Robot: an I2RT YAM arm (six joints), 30 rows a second.
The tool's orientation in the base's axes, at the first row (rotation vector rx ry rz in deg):
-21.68, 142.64, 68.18
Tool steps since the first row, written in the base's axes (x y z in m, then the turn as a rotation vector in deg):
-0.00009, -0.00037, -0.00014, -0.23, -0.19, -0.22
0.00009, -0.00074, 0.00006, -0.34, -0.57, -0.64
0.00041, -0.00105, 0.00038, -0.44, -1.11, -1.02
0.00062, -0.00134, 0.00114, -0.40, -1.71, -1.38
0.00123, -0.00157, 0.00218, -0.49, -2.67, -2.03
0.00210, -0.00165, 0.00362, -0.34, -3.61, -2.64
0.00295, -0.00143, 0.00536, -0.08, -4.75, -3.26
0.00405, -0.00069, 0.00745, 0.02, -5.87, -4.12
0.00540, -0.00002, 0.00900, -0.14, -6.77, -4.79
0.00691, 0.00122, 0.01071, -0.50, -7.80, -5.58
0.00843, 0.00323, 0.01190, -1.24, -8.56, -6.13
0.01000, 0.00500, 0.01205, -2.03, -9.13, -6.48
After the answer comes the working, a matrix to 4 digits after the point.
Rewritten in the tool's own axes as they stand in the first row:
0.00017, -0.00029, -0.00023, 0.32, -0.18, -0.07
-0.00004, -0.00044, -0.00060, 0.63, -0.66, -0.14
-0.00044, -0.00054, -0.00097, 0.93, -1.21, -0.37
-0.00093, -0.00027, -0.00160, 1.09, -1.85, -0.62
-0.00190, 0.00008, -0.00226, 1.53, -2.85, -1.02
-0.00329, 0.00069, -0.00299, 1.74, -3.90, -1.37
-0.00481, 0.00170, -0.00366, 1.86, -5.13, -1.85
-0.00675, 0.00318, -0.00408, 2.24, -6.44, -2.21
-0.00869, 0.00414, -0.00419, 2.74, -7.40, -2.56
-0.01088, 0.00550, -0.00391, 3.49, -8.43, -2.98
-0.01293, 0.00697, -0.00272, 4.46, -8.99, -3.41
-0.01456, 0.00755, -0.00110, 5.37, -9.28, -3.81

The tool's axes in the first row as the columns of a matrix, in the base's axes (rounded; the answer above uses it unrounded):
-0.9014, -0.3843, 0.1995
-0.0862, 0.6106, 0.7872
-0.4244, 0.6924, -0.5835

